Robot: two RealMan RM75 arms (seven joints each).
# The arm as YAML. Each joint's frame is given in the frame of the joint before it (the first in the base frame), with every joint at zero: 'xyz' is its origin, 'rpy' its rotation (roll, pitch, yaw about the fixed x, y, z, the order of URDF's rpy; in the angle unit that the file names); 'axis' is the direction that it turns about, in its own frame. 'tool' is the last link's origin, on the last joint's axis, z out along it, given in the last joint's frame.
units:
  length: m
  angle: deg
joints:
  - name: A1
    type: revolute
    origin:
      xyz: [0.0, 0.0, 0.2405]
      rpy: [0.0, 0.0, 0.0]
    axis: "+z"
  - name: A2
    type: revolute
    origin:
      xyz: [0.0, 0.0, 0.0]
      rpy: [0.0, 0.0, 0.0]
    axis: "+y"
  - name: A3
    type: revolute
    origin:
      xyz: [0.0, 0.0, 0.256]
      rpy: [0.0, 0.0, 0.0]
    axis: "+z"
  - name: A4
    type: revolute
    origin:
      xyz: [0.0, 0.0, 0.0]
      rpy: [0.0, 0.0, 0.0]
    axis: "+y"
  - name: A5
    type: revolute
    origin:
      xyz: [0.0, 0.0, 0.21]
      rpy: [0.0, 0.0, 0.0]
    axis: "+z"
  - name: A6
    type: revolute
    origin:
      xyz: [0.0, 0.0, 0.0]
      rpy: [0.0, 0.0, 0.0]
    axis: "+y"
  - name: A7
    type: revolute
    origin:
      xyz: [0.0, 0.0, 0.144]
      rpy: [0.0, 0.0, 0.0]
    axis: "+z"
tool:
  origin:
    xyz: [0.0, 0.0, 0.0]
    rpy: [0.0, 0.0, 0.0]
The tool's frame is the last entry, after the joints.
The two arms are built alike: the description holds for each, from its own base.
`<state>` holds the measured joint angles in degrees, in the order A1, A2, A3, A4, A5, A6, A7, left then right.
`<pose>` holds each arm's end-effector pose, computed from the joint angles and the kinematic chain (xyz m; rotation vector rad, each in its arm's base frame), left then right.
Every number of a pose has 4 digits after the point. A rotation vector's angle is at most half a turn.
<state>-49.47 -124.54 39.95 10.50 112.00 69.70 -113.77 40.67 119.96 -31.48 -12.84 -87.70 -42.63 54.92</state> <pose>-0.1767 0.3520 -0.1225 2.4460 1.7029 0.7874 0.2954 0.4143 -0.0301 -1.9952 0.8433 0.5327</pose>
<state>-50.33 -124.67 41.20 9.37 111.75 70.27 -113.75 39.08 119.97 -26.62 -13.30 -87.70 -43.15 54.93</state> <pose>-0.1714 0.3473 -0.1277 2.4361 1.6747 0.7526 0.3101 0.4092 -0.0192 -1.9025 0.9017 0.5676</pose>
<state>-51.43 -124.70 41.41 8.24 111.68 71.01 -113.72 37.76 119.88 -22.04 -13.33 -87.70 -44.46 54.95</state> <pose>-0.1646 0.3448 -0.1309 2.4212 1.6483 0.7367 0.3217 0.4034 -0.0099 -1.8225 0.9482 0.6127</pose>
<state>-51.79 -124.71 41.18 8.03 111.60 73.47 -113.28 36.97 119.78 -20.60 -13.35 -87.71 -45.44 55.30</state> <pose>-0.1583 0.3410 -0.1297 2.3988 1.6004 0.7444 0.3268 0.3995 -0.0062 -1.7948 0.9665 0.6347</pose>
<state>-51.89 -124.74 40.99 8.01 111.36 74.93 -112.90 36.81 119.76 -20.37 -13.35 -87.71 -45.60 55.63</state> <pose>-0.1548 0.3391 -0.1286 2.3853 1.5728 0.7563 0.3279 0.3987 -0.0056 -1.7881 0.9744 0.6409</pose>
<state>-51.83 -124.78 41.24 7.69 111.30 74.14 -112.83 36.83 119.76 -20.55 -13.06 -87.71 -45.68 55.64</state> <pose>-0.1567 0.3388 -0.1304 2.3897 1.5860 0.7488 0.3273 0.3981 -0.0074 -1.7936 0.9774 0.6419</pose>
